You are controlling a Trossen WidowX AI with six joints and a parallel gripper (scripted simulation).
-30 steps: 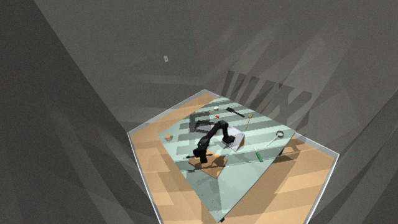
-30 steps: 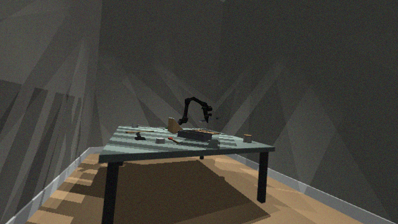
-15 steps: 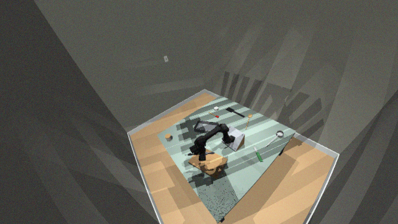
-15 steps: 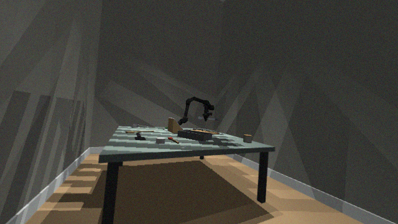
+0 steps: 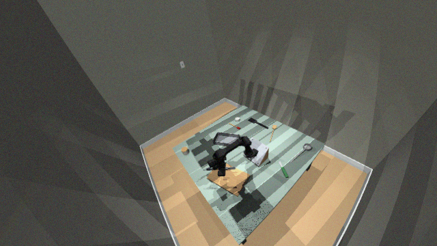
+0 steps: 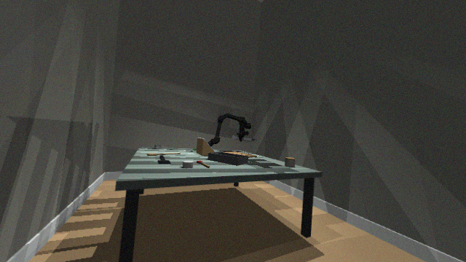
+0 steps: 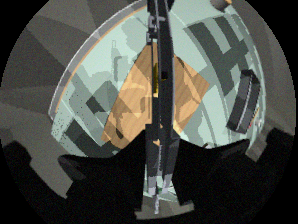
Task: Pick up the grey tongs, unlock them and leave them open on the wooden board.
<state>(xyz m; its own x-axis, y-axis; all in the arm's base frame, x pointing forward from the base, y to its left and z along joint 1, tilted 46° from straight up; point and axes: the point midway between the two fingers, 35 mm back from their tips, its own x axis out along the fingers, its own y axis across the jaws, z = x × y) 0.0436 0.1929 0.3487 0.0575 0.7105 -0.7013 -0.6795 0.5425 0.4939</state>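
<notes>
The wooden board lies 15 cm below my gripper tip and 3 cm to the right of it. The rest, counted from my gripper tip: black spatula 86 cm to the right, 27 cm ahead, 15 cm below; green-handled tool 44 cm to the right, 34 cm behind, 15 cm below; roasting tin 36 cm to the right, 36 cm ahead, 12 cm below.
</notes>
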